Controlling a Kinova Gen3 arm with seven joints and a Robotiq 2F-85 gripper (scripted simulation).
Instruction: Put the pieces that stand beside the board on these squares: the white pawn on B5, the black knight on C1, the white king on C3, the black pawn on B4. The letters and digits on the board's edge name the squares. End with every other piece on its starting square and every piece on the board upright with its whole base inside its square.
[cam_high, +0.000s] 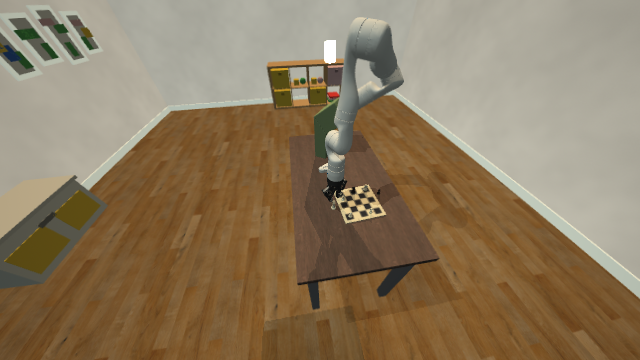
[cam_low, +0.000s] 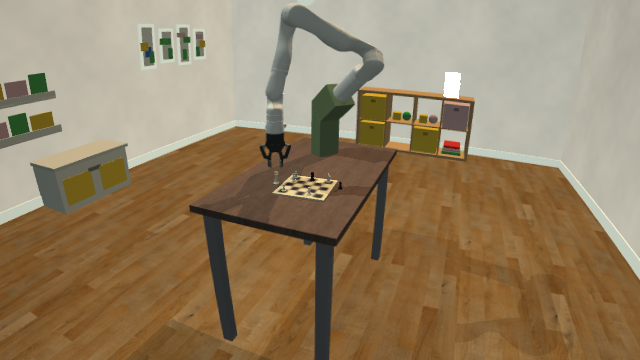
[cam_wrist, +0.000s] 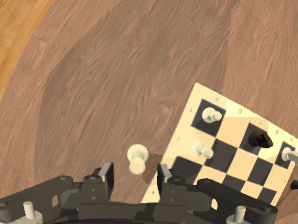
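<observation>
My gripper is now 60 mm above the white king. From my hand the other things lie so: black pawn (80 mm behind, 270 mm to the left, 80 mm below); black knight (100 mm behind, 130 mm to the left, 70 mm below); chessboard (20 mm behind, 140 mm to the left, 90 mm below).
</observation>
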